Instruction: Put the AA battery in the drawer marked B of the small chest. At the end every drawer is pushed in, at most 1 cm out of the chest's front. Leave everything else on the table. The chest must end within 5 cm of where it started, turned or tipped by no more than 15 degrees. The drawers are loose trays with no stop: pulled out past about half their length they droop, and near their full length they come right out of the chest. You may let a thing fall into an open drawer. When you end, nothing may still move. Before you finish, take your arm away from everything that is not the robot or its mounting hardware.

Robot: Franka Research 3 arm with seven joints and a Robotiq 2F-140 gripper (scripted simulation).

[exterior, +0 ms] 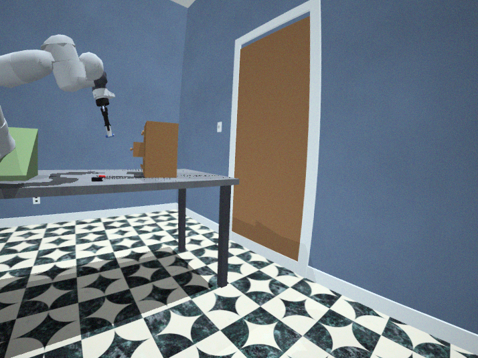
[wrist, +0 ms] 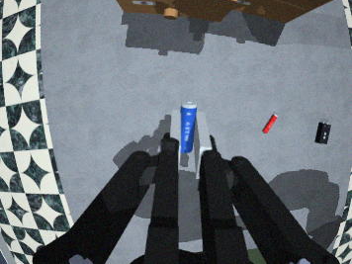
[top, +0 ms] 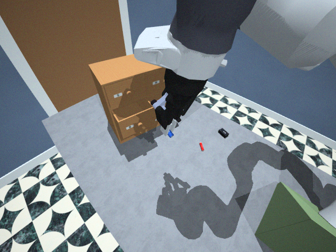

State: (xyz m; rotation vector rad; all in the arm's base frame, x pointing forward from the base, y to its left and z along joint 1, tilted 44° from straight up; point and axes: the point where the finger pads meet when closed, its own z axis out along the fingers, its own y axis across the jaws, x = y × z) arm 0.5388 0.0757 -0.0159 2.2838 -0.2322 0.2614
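My hand is 10 mm short of the blue AA battery and 30 mm above it. The rest, counted from my hand: small black object 110 mm behind, 320 mm to the right, 250 mm below; red cylinder 60 mm behind, 180 mm to the right, 260 mm below.
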